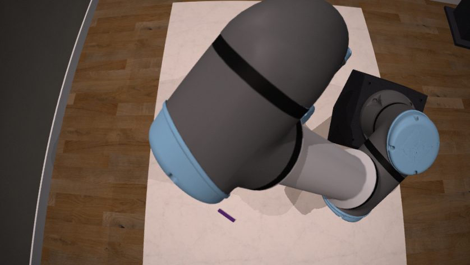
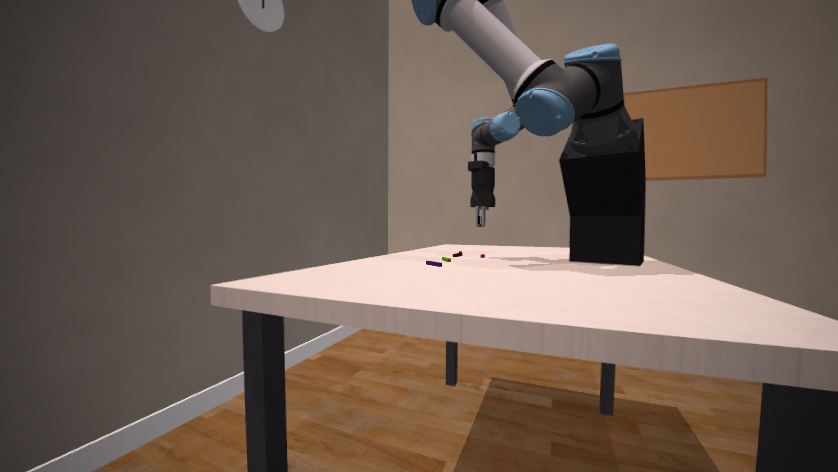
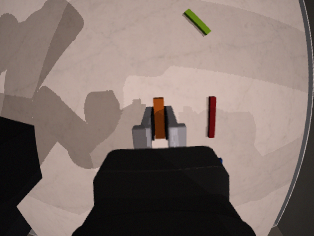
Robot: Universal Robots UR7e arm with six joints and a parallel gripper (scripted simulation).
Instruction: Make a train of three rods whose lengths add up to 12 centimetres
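The magenta rod is 11 cm below my hand and 3 cm to the right of it. From my hand the other things lie so: red rod (11 cm below, 9 cm ahead, 3 cm to the right); orange rod (1 cm below); lime rod (13 cm to the left, 11 cm below, 6 cm ahead).
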